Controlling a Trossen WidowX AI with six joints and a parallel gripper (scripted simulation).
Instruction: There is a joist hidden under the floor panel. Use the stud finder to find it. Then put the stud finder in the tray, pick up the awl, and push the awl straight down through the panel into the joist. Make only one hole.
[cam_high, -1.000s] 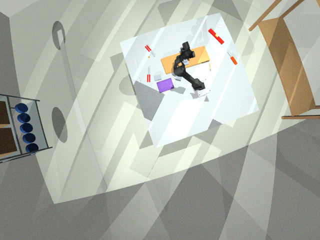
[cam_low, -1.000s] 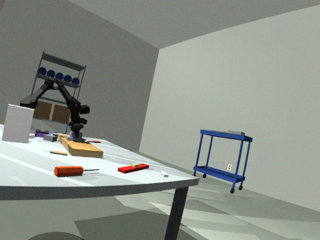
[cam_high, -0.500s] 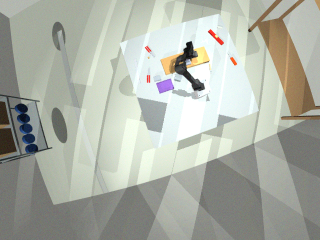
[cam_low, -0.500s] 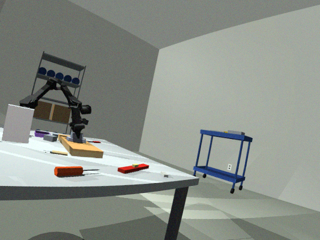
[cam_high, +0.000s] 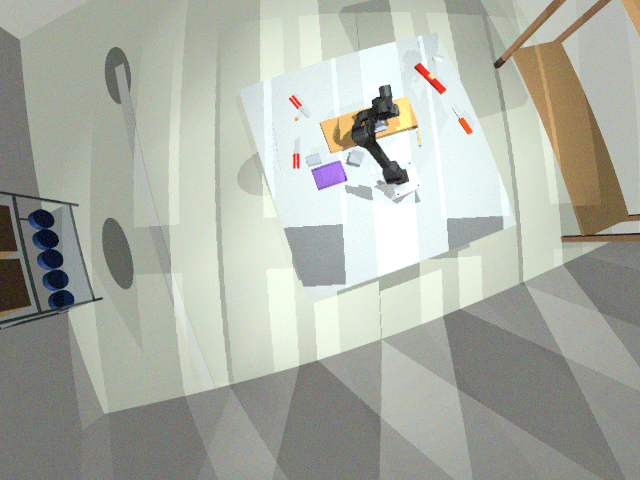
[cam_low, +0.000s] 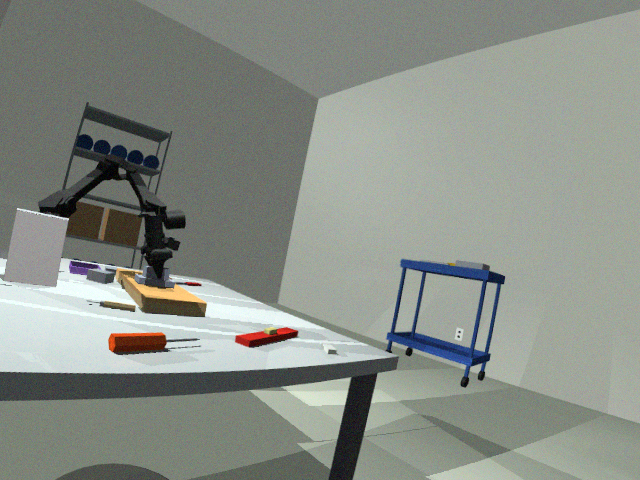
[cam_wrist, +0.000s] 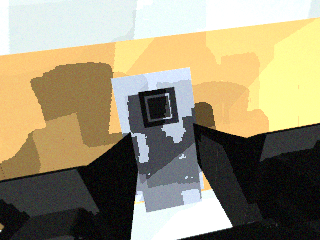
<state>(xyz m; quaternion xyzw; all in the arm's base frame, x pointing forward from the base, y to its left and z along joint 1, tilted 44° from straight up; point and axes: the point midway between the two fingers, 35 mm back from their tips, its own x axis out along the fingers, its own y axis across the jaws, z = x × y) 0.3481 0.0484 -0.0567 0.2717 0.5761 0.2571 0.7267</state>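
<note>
Now: the purple tray 330 mm to the left of my gripper tip, 220 mm behind it and 50 mm below it. Round my gripper tip: grey stud finder: 20 mm above, 10 mm ahead; then awl: 220 mm to the right, 170 mm behind, 60 mm below; then red level: 430 mm to the right, 200 mm ahead, 50 mm below.
</note>
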